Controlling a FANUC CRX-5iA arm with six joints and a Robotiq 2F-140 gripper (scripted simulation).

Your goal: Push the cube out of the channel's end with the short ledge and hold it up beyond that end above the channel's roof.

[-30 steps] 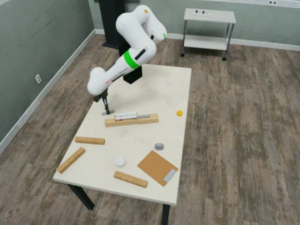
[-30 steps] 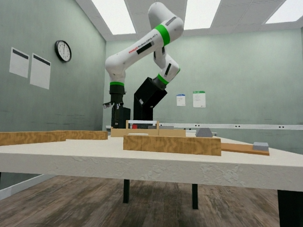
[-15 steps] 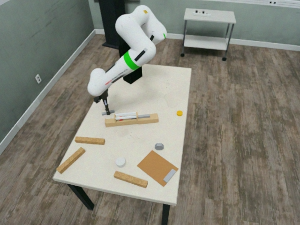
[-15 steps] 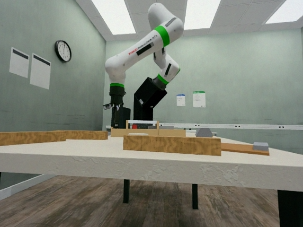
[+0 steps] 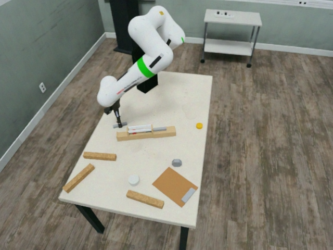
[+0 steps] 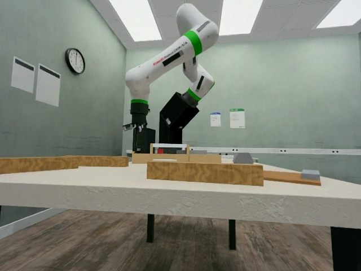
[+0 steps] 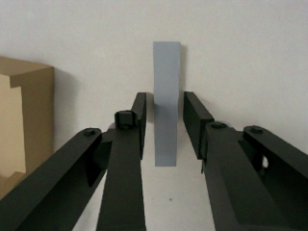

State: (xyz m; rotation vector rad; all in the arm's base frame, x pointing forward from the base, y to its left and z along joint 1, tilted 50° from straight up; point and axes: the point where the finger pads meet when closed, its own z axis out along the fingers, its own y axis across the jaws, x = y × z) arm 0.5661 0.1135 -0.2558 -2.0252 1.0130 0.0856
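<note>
The flat grey stick is 3 cm below my hand. From my hand the other things lie so: channel 2 cm ahead, 20 cm to the left, 2 cm above; red cube 4 cm ahead, 16 cm to the left, 2 cm above; white disc 36 cm ahead, 35 cm to the left, 2 cm below.
</note>
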